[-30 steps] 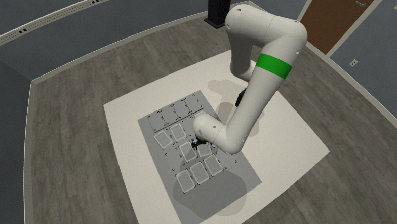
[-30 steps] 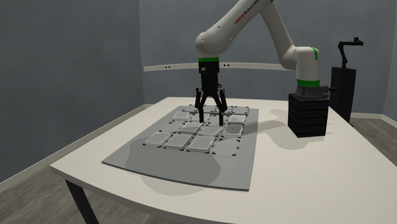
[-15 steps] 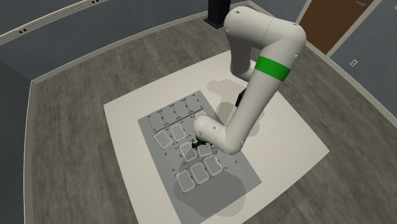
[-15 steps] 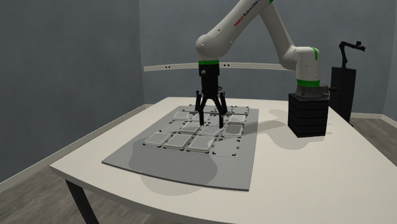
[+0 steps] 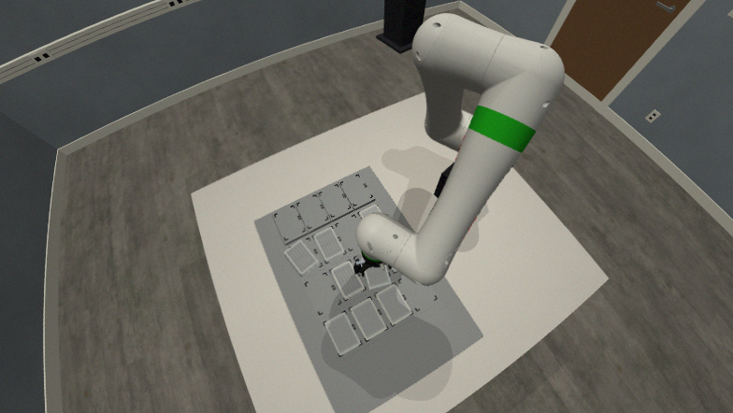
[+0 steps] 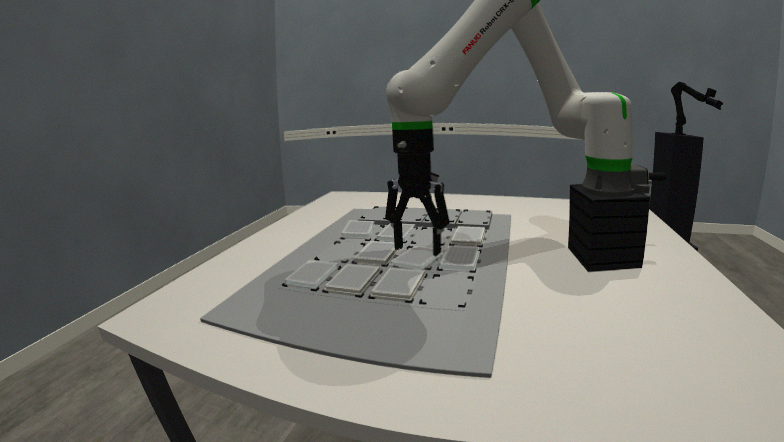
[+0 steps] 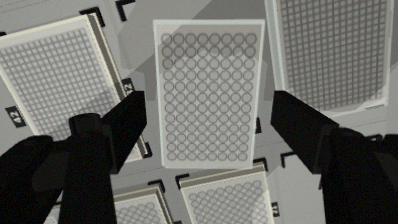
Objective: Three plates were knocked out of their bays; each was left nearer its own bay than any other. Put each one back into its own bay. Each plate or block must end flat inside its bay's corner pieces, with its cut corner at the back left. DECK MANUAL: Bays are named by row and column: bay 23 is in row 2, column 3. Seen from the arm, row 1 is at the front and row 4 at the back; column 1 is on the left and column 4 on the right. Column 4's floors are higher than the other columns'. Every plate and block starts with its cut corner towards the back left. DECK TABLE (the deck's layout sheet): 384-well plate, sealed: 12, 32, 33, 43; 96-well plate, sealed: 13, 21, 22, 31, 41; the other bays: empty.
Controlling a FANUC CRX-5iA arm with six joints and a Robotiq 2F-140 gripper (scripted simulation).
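Now: the plate 4 cm below my hand. Round my hand: label 43: 21 cm to the right, 14 cm ahead, 5 cm below.
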